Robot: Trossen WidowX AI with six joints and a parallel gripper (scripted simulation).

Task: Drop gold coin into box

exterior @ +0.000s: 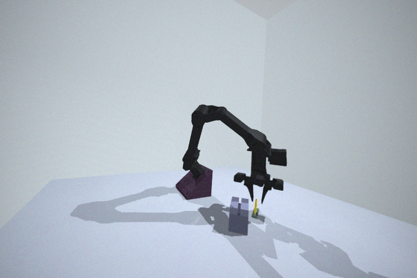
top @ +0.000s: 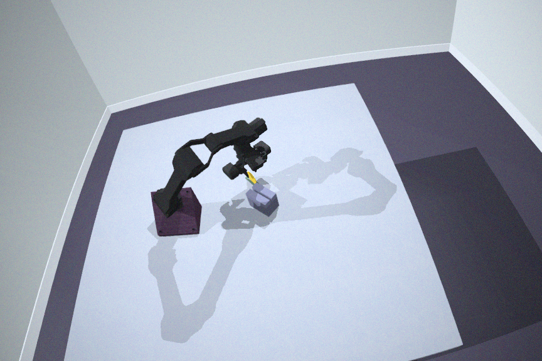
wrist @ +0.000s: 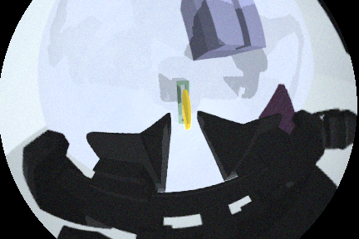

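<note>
My gripper tip is 20 mm above the gold coin.
</note>
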